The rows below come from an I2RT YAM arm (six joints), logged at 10 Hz.
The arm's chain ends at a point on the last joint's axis. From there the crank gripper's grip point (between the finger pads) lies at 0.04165 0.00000 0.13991 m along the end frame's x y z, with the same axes.
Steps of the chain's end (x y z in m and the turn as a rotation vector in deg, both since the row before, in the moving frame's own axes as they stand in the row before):
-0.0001, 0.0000, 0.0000, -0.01, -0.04, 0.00
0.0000, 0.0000, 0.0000, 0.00, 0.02, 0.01
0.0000, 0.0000, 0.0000, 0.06, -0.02, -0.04
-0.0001, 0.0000, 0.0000, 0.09, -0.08, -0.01
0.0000, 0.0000, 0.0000, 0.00, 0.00, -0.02
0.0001, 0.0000, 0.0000, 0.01, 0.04, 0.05
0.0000, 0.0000, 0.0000, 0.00, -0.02, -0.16
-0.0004, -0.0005, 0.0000, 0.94, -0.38, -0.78
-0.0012, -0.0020, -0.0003, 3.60, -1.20, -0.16
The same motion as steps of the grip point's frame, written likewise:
-0.0002, 0.0000, 0.0000, -0.01, -0.04, 0.00
0.0000, 0.0000, 0.0000, 0.00, 0.02, 0.01
0.0000, -0.0002, 0.0000, 0.06, -0.02, -0.04
-0.0003, -0.0002, 0.0001, 0.09, -0.08, -0.01
0.0000, 0.0000, 0.0000, 0.00, 0.00, -0.02
0.0002, 0.0000, 0.0000, 0.01, 0.04, 0.05
0.0000, -0.0001, 0.0000, 0.00, -0.02, -0.16
-0.0013, -0.0034, 0.0002, 0.94, -0.38, -0.78
-0.0041, -0.0109, 0.0003, 3.60, -1.20, -0.16

